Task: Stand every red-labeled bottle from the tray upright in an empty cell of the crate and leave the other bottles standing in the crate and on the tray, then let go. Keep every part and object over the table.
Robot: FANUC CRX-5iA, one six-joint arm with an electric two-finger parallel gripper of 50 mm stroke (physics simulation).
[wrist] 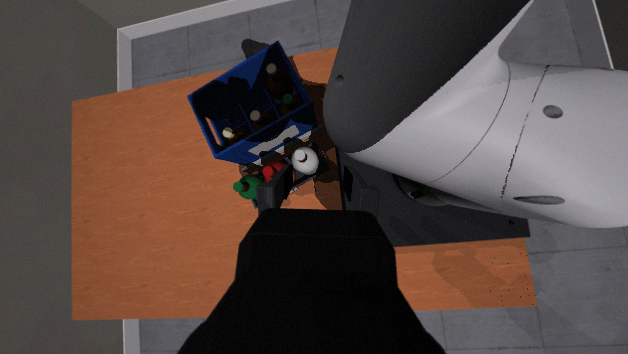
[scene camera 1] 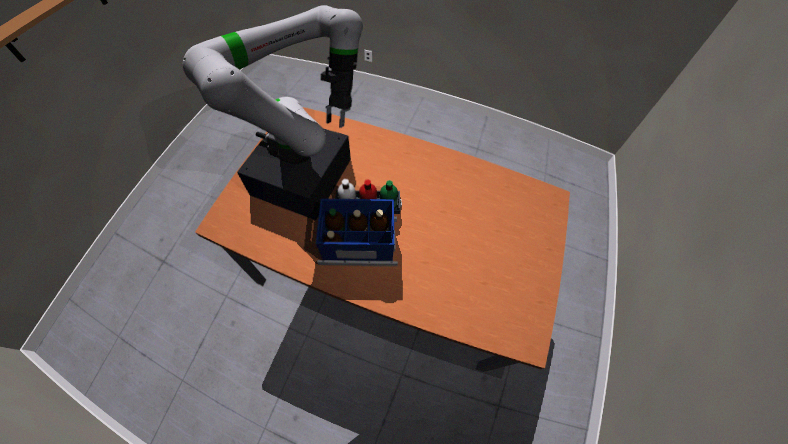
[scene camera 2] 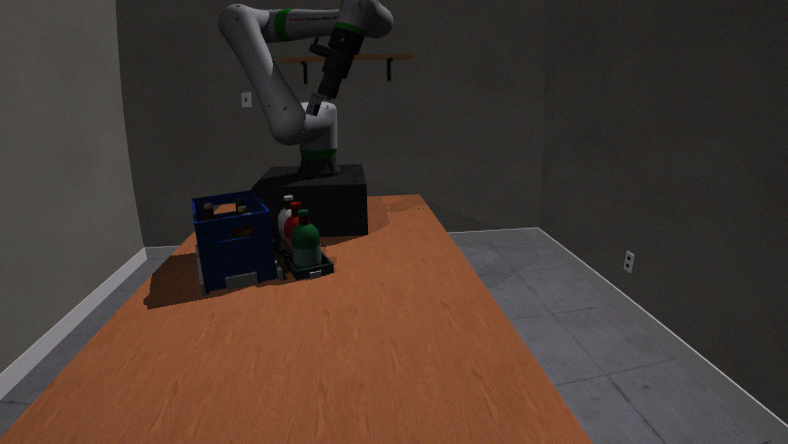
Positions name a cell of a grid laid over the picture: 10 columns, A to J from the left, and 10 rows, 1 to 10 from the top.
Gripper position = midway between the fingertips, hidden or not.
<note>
In view: the gripper (scene camera 2: D3) and a green bottle (scene camera 2: D6).
The gripper also shows in the wrist view (wrist: F5) and in scene camera 1 (scene camera 1: E3).
</note>
